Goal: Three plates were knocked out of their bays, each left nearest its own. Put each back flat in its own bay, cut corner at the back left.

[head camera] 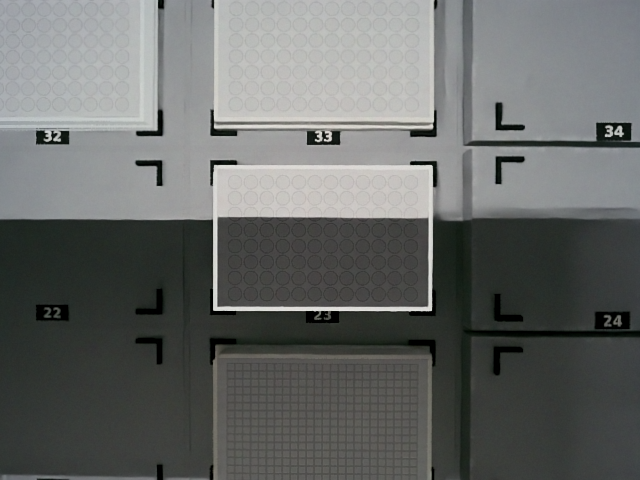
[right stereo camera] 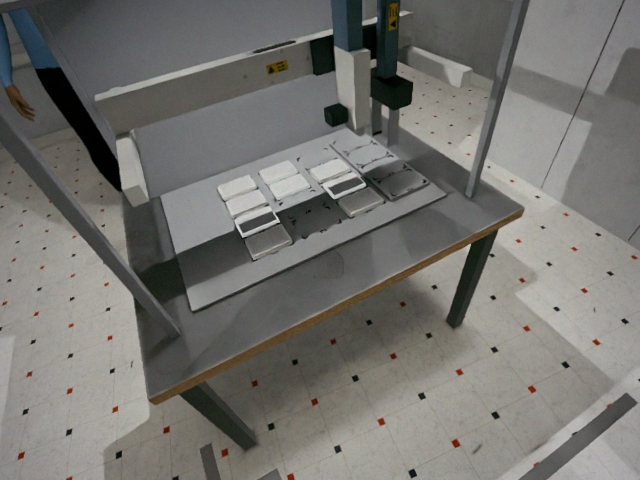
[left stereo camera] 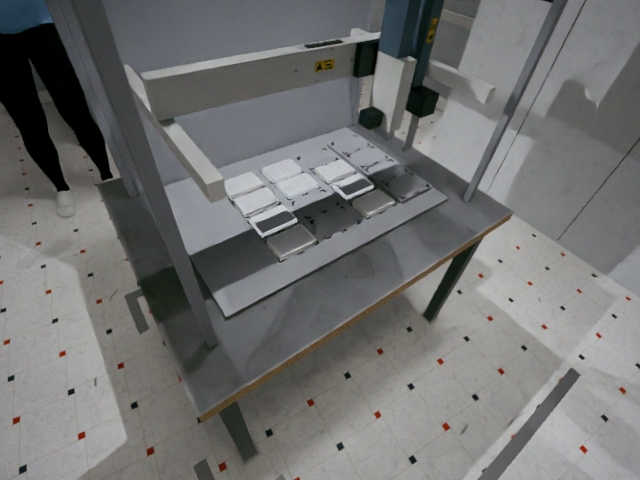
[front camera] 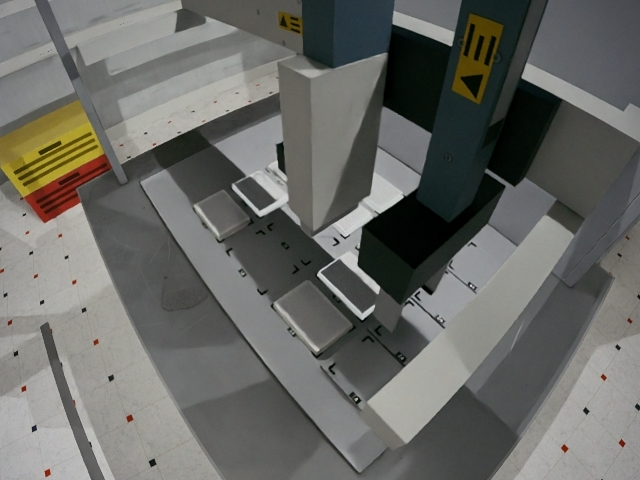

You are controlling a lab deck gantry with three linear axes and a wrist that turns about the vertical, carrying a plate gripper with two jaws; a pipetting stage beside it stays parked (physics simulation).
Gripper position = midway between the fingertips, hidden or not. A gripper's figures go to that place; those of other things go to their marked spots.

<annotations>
My gripper (right stereo camera: 384,139) is 1.13 m from the lens. A back wall (right stereo camera: 105,51): 1.23 m from the lens.
</annotations>
